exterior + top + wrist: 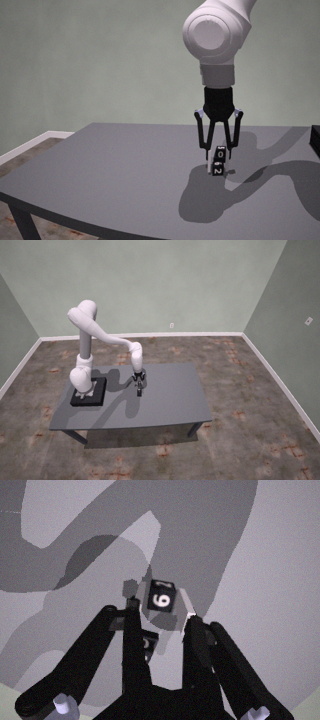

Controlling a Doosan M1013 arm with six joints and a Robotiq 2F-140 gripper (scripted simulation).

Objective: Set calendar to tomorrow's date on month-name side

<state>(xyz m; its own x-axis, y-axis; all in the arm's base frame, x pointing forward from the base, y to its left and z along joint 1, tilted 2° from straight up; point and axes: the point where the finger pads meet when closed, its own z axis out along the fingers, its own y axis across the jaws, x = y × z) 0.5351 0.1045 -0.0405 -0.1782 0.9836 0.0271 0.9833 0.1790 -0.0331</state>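
The black number cube lies 3 cm below my hand. Also, from my hand: tray 11 cm to the right, 3 cm below.
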